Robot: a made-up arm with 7 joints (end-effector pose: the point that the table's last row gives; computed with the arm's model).
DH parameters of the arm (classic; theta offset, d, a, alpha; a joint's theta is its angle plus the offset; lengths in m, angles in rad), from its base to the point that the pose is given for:
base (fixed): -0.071 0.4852 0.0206 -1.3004
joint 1: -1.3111 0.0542 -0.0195 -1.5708
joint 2: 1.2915 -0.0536 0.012 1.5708
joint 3: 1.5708 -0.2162 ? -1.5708
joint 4: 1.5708 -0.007 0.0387 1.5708
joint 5: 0 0.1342 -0.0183 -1.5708
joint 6: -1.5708 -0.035 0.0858 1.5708
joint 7: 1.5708 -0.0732 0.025 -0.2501
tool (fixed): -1.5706 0.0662 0 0
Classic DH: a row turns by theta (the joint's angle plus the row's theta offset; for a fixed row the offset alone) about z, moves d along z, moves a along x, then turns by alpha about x.
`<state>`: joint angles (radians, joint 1 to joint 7).
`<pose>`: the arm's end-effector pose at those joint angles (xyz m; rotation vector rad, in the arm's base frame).
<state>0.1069 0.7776 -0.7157 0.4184 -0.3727 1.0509 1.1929</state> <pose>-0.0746 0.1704 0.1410 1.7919 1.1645 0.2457</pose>
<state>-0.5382 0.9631 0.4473 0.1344 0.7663 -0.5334 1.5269</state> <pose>0.2820 0.2686 0.3932 1.0810 -1.9790 1.1656</pose>
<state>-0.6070 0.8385 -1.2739 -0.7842 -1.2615 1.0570 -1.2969</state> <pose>0.0373 -0.0107 0.2101 -1.0789 1.5388 -2.4881</pose>
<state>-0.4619 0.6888 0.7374 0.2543 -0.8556 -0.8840 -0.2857</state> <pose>0.1714 0.3373 0.4198 0.1621 -1.5733 0.4542</pose>
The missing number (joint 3, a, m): 0.0493
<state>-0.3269 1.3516 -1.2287 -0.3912 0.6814 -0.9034 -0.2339</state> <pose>0.0149 0.1326 0.2184 0.6139 -0.6034 -2.3440</pose>
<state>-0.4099 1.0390 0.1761 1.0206 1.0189 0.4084 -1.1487</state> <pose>0.1545 0.4328 0.2840 0.7134 1.7139 -0.1493</pose>
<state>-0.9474 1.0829 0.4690 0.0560 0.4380 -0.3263 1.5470</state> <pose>0.2959 0.2420 0.5455 0.4801 -2.1641 1.6936</pose>
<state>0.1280 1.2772 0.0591 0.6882 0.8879 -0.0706 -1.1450</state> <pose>0.1002 0.4308 0.3003 1.1058 1.8961 -0.8657</pose>
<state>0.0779 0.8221 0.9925 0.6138 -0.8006 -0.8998 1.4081</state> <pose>0.0472 0.3844 0.3951 0.0183 -1.2207 2.4452</pose>
